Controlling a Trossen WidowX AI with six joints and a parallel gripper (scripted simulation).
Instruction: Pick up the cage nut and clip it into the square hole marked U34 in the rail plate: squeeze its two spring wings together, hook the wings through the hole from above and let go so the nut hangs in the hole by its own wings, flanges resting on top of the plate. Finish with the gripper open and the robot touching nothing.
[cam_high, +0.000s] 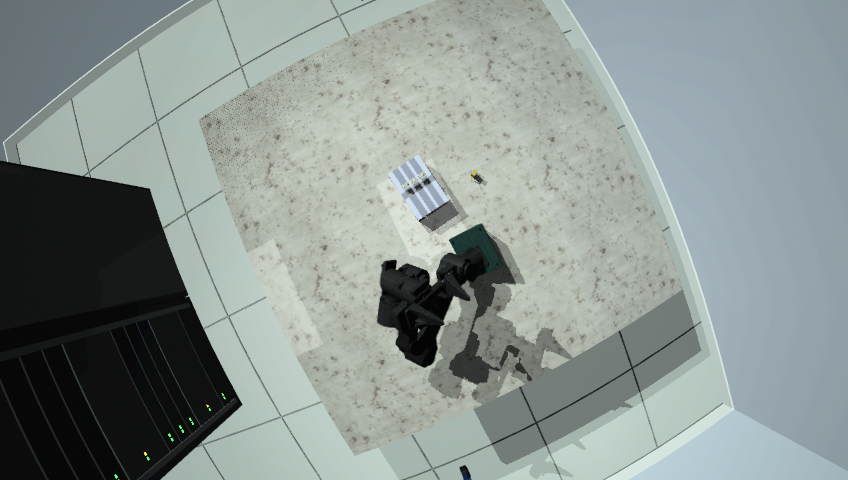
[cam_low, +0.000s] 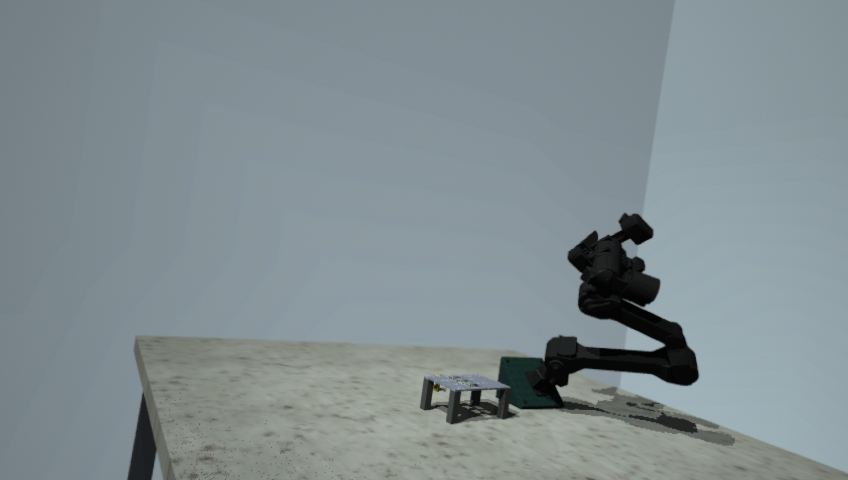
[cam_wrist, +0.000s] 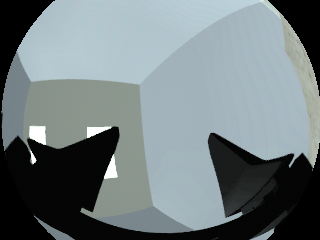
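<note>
My gripper tip is now 430 mm above the cage nut, 250 mm to the left of it and 250 mm short of it.
</note>
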